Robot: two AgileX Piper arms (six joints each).
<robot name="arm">
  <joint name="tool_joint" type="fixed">
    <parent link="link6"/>
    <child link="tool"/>
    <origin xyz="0 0 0" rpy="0 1.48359 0"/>
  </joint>
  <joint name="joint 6" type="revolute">
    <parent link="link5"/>
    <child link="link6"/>
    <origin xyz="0.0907 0 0.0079"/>
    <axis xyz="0.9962 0 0.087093"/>
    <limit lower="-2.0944" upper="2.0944"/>
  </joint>
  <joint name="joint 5" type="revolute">
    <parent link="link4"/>
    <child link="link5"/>
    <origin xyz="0 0 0"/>
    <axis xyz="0 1 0"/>
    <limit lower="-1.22" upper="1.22"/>
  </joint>
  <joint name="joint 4" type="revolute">
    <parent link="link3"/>
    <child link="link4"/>
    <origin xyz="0.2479 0 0.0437"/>
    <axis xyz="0.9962 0 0.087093"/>
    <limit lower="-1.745" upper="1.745"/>
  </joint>
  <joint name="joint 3" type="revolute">
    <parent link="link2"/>
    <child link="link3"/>
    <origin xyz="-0.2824 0 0.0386"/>
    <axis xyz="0 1 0"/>
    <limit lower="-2.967" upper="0"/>
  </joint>
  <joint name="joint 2" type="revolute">
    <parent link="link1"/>
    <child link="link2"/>
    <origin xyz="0 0 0"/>
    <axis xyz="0 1 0"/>
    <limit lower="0" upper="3.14"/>
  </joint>
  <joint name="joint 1" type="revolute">
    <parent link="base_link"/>
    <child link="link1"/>
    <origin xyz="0 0 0.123"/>
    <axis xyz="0 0 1"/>
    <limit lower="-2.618" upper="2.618"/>
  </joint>
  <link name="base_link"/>
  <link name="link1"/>
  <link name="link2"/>
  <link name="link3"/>
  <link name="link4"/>
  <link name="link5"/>
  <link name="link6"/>
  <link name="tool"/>
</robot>
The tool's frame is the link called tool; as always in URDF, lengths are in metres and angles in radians.
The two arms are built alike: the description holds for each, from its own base.
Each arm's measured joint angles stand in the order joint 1, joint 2, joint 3, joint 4, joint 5, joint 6.
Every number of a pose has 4 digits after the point.
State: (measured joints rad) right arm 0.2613 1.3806 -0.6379 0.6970 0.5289 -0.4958; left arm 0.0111 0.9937 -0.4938 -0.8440 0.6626 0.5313
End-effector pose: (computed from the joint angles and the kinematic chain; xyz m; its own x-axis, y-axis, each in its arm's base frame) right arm 0.2218 0.0899 0.1963 -0.8943 -0.1121 -0.4332 -0.2792 0.8964 0.3443; left arm 0.1680 -0.0400 0.2374 -0.8169 -0.1804 -0.5479 0.1239 0.8728 -0.4721
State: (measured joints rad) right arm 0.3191 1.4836 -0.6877 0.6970 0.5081 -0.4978; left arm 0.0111 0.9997 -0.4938 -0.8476 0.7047 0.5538
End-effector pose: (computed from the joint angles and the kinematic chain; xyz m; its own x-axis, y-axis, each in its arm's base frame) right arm 0.2349 0.1076 0.1836 -0.9011 -0.1643 -0.4014 -0.3120 0.8885 0.3365; left arm 0.1658 -0.0424 0.2357 -0.8364 -0.1470 -0.5280 0.1502 0.8650 -0.4788
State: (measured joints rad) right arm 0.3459 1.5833 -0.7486 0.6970 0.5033 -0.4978; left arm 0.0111 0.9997 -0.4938 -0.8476 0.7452 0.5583
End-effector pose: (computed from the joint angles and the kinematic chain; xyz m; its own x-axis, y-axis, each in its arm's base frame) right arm 0.2506 0.1203 0.1716 -0.9092 -0.1917 -0.3695 -0.3228 0.8852 0.3350; left arm 0.1628 -0.0445 0.2350 -0.8533 -0.1262 -0.5059 0.1650 0.8551 -0.4916
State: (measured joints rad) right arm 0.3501 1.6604 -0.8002 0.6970 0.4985 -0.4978; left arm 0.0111 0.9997 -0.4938 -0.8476 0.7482 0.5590
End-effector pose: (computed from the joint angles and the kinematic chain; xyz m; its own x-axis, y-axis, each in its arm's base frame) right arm 0.2651 0.1266 0.1617 -0.9160 -0.1969 -0.3496 -0.3179 0.8877 0.3330; left arm 0.1626 -0.0446 0.2350 -0.8544 -0.1243 -0.5044 0.1663 0.8544 -0.4924
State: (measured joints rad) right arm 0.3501 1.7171 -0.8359 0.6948 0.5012 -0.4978; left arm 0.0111 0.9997 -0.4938 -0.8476 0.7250 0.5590
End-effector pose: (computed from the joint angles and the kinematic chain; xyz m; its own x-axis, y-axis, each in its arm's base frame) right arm 0.2748 0.1302 0.1528 -0.9227 -0.2022 -0.3282 -0.3132 0.8896 0.3324; left arm 0.1643 -0.0435 0.2353 -0.8446 -0.1341 -0.5183 0.1602 0.8605 -0.4837
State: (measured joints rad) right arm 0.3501 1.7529 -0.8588 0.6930 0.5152 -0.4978; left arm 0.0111 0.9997 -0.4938 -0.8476 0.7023 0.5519
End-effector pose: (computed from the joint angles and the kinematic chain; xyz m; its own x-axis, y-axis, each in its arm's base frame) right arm 0.2797 0.1327 0.1467 -0.9288 -0.2102 -0.3053 -0.3118 0.8883 0.3371; left arm 0.1660 -0.0423 0.2357 -0.8356 -0.1496 -0.5285 0.1480 0.8653 -0.4790
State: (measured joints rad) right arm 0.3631 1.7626 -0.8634 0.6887 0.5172 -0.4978; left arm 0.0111 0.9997 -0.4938 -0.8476 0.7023 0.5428
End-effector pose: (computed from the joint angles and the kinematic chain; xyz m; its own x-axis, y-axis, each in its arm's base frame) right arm 0.2791 0.1366 0.1446 -0.9267 -0.2273 -0.2992 -0.3251 0.8844 0.3351; left arm 0.1660 -0.0423 0.2357 -0.8370 -0.1575 -0.5241 0.1404 0.8639 -0.4837
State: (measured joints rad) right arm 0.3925 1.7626 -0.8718 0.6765 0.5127 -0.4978; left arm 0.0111 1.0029 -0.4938 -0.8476 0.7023 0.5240
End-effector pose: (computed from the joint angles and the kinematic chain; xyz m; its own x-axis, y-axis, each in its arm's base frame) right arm 0.2772 0.1450 0.1463 -0.9133 -0.2623 -0.3117 -0.3619 0.8737 0.3252; left arm 0.1663 -0.0423 0.2352 -0.8411 -0.1737 -0.5122 0.1230 0.8607 -0.4939
